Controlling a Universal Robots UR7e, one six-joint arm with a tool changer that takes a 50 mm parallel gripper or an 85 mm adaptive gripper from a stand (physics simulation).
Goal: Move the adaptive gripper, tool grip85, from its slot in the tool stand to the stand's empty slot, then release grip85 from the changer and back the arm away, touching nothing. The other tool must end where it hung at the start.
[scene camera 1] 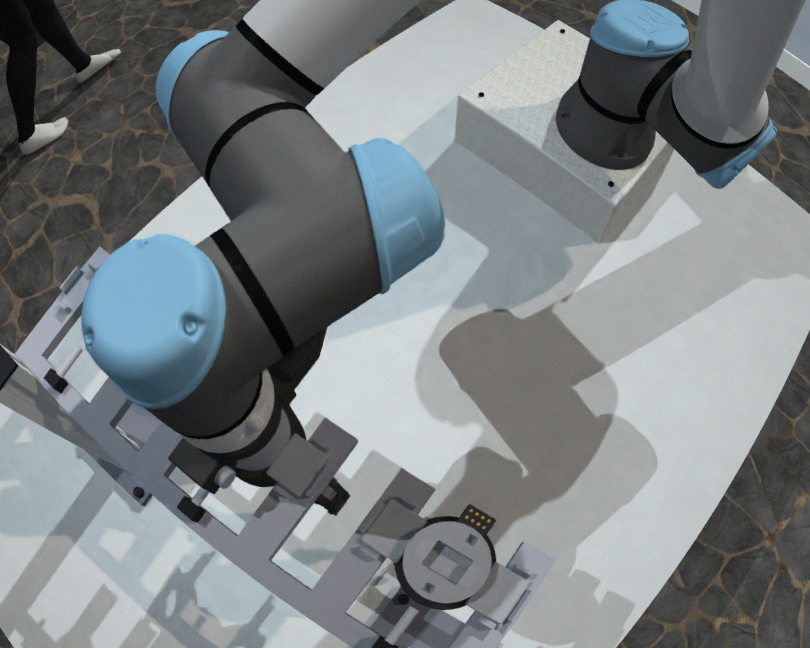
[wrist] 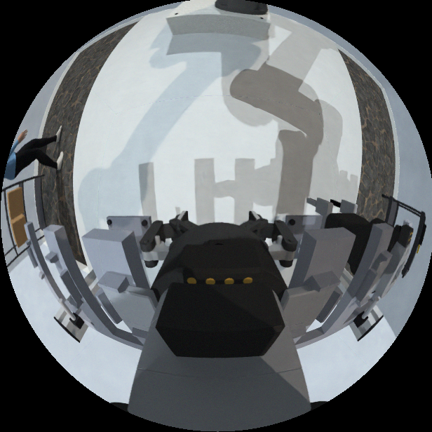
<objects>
An adaptive gripper grip85 shows in scene camera 1 (295, 465) and in the wrist view (215, 252).
</objects>
